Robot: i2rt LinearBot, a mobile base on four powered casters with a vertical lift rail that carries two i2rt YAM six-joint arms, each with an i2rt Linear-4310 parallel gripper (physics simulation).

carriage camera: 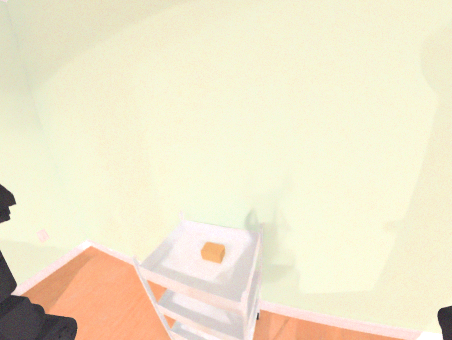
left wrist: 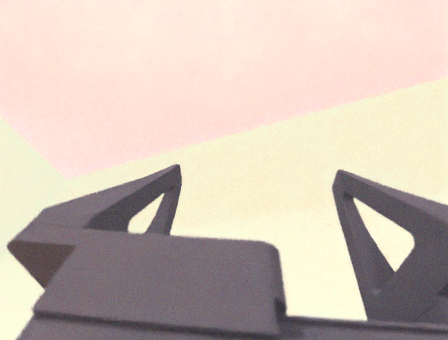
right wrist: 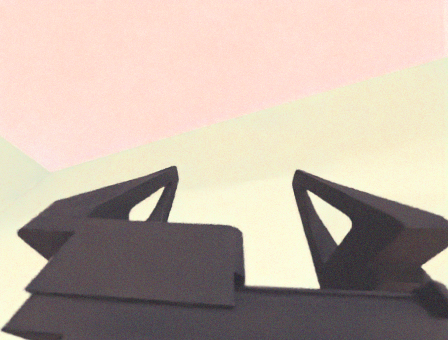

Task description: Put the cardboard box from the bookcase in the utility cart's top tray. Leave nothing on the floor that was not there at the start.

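Places are measured from the left arm's base along level axes (x right, y back, z down), in millimetres.
Where they show: left gripper, between the fingertips: (left wrist: 255, 175); right gripper, between the fingertips: (right wrist: 234, 174).
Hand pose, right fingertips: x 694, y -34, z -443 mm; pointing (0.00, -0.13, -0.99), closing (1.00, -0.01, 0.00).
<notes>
After its pixels a point has its place.
The orange-brown cardboard box (carriage camera: 213, 252) {x 221, y -432, z 113 mm} lies in the top tray of the white utility cart (carriage camera: 195, 289) {x 180, y -259, z 99 mm}, near the tray's middle, in the carriage view. My left gripper (left wrist: 255, 175) {x 5, y -32, z -439 mm} is open and empty, with wall and ceiling beyond its fingers. My right gripper (right wrist: 234, 174) {x 694, y -34, z -443 mm} is open and empty, also facing wall and ceiling. Both grippers are away from the box and the cart. Dark parts of the arms show at the left and right edges of the carriage view. The bookcase does not show in these views.
The cart has lower shelves (carriage camera: 192, 306) {x 84, y -375, z 427 mm} under the top tray and stands close to the pale green wall (carriage camera: 300, 125) {x 593, y -530, z -379 mm}. Orange wooden floor (carriage camera: 90, 295) {x -931, y -597, z 825 mm} shows to the cart's left and right. A white skirting board (carriage camera: 340, 321) {x 922, y -413, z 757 mm} runs along the wall's foot.
</notes>
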